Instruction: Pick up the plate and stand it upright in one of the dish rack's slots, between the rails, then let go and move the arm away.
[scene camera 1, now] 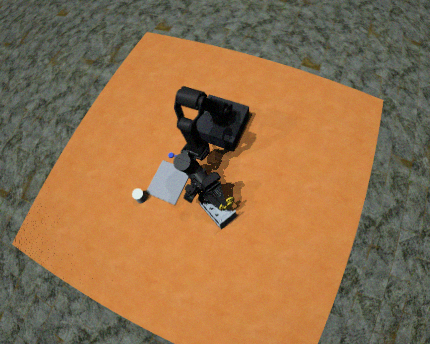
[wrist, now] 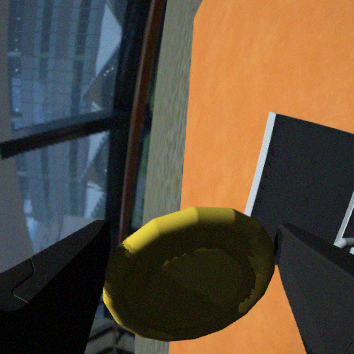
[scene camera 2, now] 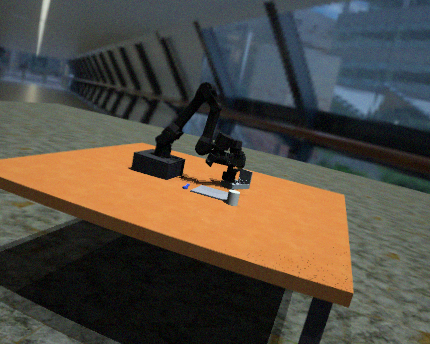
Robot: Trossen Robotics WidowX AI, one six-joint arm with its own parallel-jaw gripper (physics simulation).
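Note:
The yellow plate (scene camera 1: 227, 203) (wrist: 190, 285) is held between the two black fingers of my gripper (scene camera 1: 219, 198) (wrist: 194, 235), which is shut on it. In the wrist view the plate is tilted, with its dark, shaded face towards the camera. The dish rack (scene camera 1: 217, 216) (scene camera 2: 243, 185) has a light grey base and a dark upright wall. Part of the rack also shows at the right of the wrist view, as a dark panel (wrist: 310, 170) with a pale edge. The plate is over or at the rack; whether it sits in a slot is hidden.
A flat grey board (scene camera 1: 168, 183) (scene camera 2: 207, 192) lies beside the arm. A white cylinder (scene camera 1: 137, 193) (scene camera 2: 233, 198) stands near its outer edge. A small blue object (scene camera 1: 171, 155) (scene camera 2: 186, 186) lies between the board and the black arm base (scene camera 1: 225, 127) (scene camera 2: 157, 165). All are on the orange table (scene camera 1: 265, 280) (scene camera 2: 280, 230).

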